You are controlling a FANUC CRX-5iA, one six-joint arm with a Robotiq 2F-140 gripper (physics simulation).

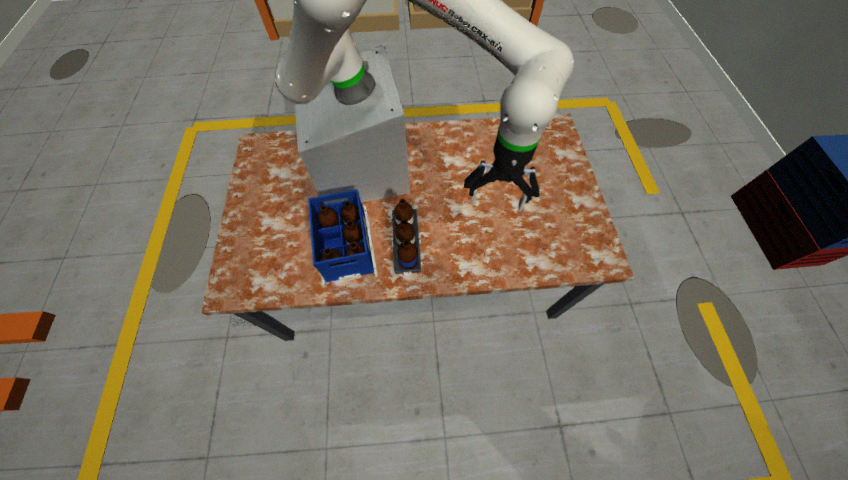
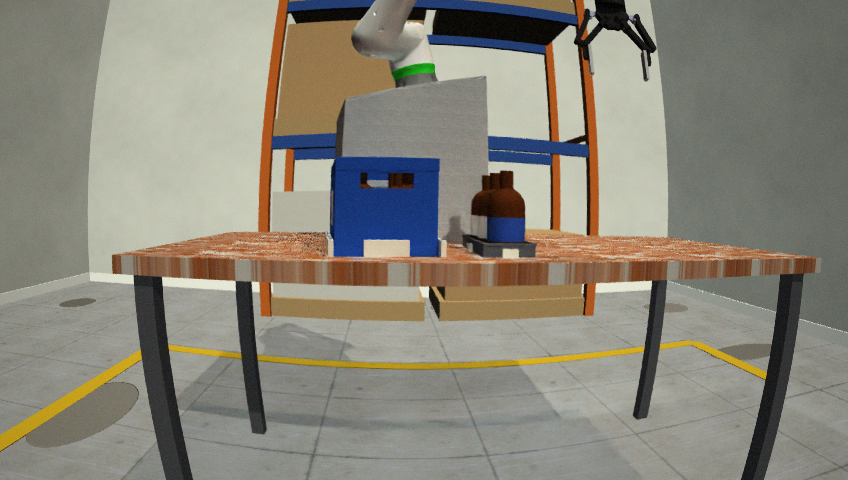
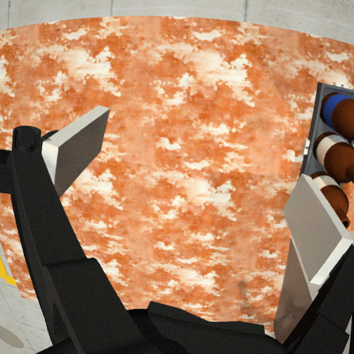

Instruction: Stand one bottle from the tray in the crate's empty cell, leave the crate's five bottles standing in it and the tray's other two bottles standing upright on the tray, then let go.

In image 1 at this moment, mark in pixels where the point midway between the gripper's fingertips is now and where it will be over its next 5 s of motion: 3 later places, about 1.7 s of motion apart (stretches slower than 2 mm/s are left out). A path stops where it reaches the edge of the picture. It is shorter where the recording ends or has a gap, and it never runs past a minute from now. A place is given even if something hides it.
My gripper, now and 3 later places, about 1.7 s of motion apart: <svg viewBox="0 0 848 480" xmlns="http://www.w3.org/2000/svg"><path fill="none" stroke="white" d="M496 204L394 225L373 231L308 239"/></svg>
